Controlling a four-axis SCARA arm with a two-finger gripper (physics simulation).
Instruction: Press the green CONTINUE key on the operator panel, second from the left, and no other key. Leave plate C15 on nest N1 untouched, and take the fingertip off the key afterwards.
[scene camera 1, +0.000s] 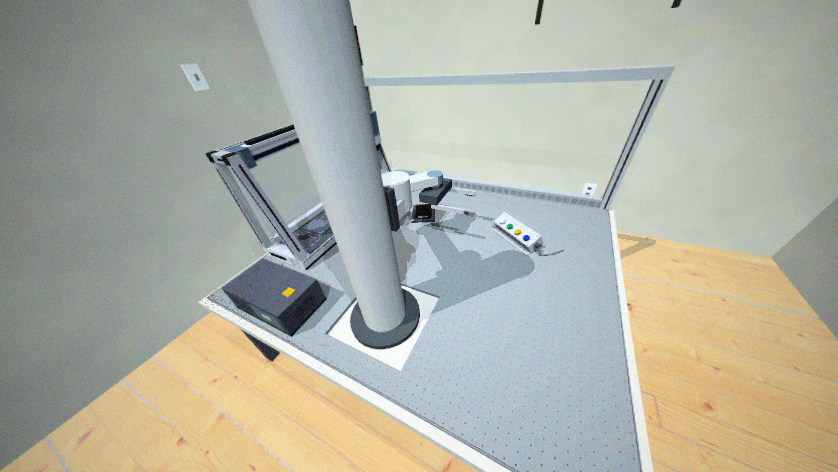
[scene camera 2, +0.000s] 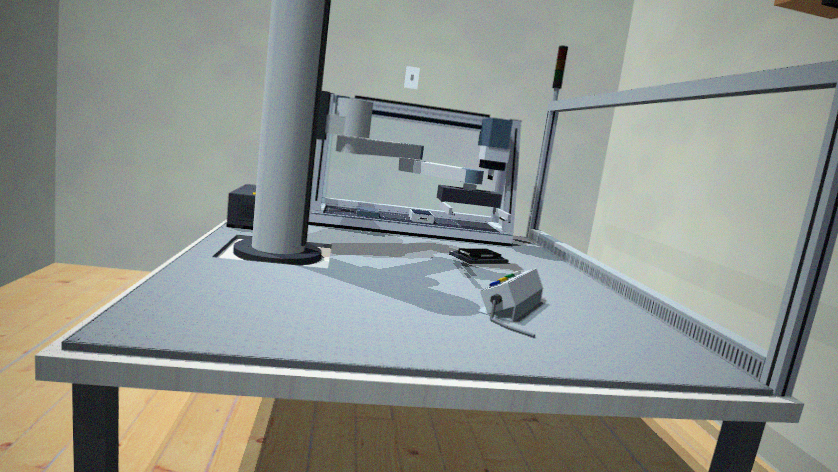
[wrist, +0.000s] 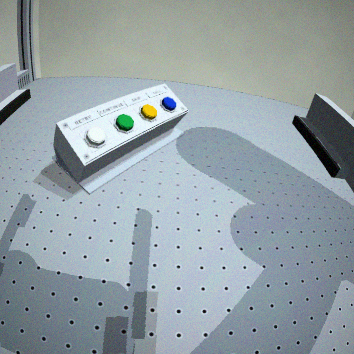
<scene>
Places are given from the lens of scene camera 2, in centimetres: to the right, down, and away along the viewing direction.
gripper (scene camera 2: 480, 214): 17, -6, 141
button box (scene camera 2: 512, 298): 20, 14, 113
guard frame (scene camera 2: 810, 76): 73, -30, 93
</scene>
